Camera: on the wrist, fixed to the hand. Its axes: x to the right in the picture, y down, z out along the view.
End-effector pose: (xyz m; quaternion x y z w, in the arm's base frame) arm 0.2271 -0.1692 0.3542 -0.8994 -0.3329 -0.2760 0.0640
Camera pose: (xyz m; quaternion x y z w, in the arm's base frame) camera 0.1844 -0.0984 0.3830 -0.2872 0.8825 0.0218 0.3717
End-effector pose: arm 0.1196 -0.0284 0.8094 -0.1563 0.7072 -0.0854 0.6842
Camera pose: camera 0.1052 -0.1147 0.8101 0.7667 0.1916 0.6122 0.0277
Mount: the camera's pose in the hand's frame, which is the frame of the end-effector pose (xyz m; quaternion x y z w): 0.0287 -0.0796 -0.0224 -0.0796 -0.0813 -0.9934 0.0177
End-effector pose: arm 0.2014 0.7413 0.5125 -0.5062 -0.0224 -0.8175 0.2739
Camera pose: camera 0.1360 0.7896 0.5449 0.0750 0.4604 0.2472 0.8493
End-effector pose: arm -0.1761 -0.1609 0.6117 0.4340 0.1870 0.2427 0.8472
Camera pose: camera -0.1448 -0.1702 0.5305 -0.2258 0.3462 -0.8577 0.3058
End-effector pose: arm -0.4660 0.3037 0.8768 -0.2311 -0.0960 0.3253 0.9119
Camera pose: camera -0.3929 0.2597 0.8964 0.0451 -0.3313 -0.8889 0.3131
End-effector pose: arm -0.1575 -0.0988 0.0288 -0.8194 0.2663 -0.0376 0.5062
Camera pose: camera -0.1087 -0.1030 0.1013 0.3224 0.8474 0.4157 0.0720
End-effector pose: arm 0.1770 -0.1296 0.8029 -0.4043 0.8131 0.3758 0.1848
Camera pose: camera 0.2231 -0.1926 0.7633 -0.7990 -0.4322 -0.0793 0.4105
